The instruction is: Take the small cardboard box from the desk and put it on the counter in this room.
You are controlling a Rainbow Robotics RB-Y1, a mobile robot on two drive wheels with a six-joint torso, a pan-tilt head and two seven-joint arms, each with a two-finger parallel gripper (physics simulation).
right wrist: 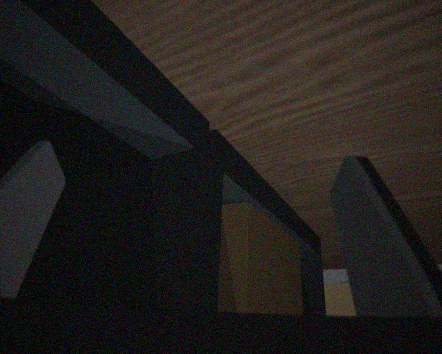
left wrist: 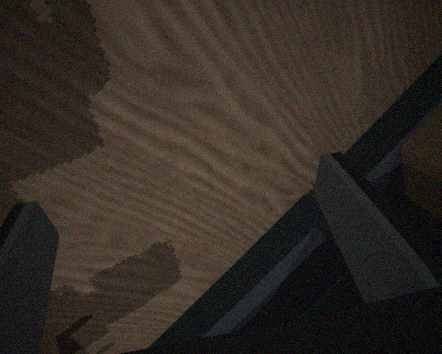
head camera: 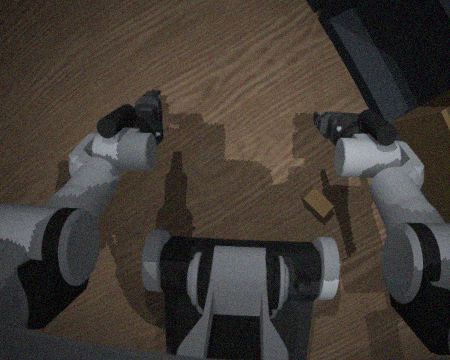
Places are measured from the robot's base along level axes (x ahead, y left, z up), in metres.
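Pixels of known places: left gripper, fingertip midpoint: (left wrist: 186,195) (head camera: 158,113); right gripper, fingertip midpoint: (right wrist: 197,168) (head camera: 336,117).
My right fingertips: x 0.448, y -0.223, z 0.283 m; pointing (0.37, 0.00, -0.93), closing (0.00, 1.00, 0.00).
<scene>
Behind a point stands the place of what it marks.
A small tan cardboard box (head camera: 318,203) @[z 0.061, x 0.201, y -0.239 m] lies on the wood-grained floor, between the robot's middle and its right arm, lower in the picture than the right gripper. It does not show in either wrist view. My left gripper (head camera: 161,115) @[z 0.281, x 0.444, y 0.216 m] (left wrist: 186,195) @[z 0.281, x 0.444, y 0.216 m] is open and empty, with wood grain and a dark edge beyond its fingers. My right gripper (head camera: 319,123) (right wrist: 197,168) @[z 0.283, x 0.448, y -0.223 m] is open and empty, near the dark furniture. I cannot tell which piece of furniture is the desk or the counter.
Dark furniture (head camera: 372,65) @[z 0.077, x 0.647, y -0.398 m] (left wrist: 265,280) @[z 0.077, x 0.655, y -0.355 m] (right wrist: 100,200) @[z 0.141, x 0.896, y -0.434 m] with grey panels stands at the upper right in the head view. A brown surface (head camera: 425,145) @[z 0.209, x 0.396, y -0.511 m] (right wrist: 272,260) @[z 0.188, x 1.161, y -0.059 m] is beside it. The wood-grained floor (head camera: 225,60) @[z 0.001, x 0.660, y 0.074 m] (left wrist: 200,100) @[z 0.001, x 0.585, y 0.086 m] (right wrist: 300,75) @[z 0.001, x 0.689, y -0.101 m] carries the robot's shadows.
</scene>
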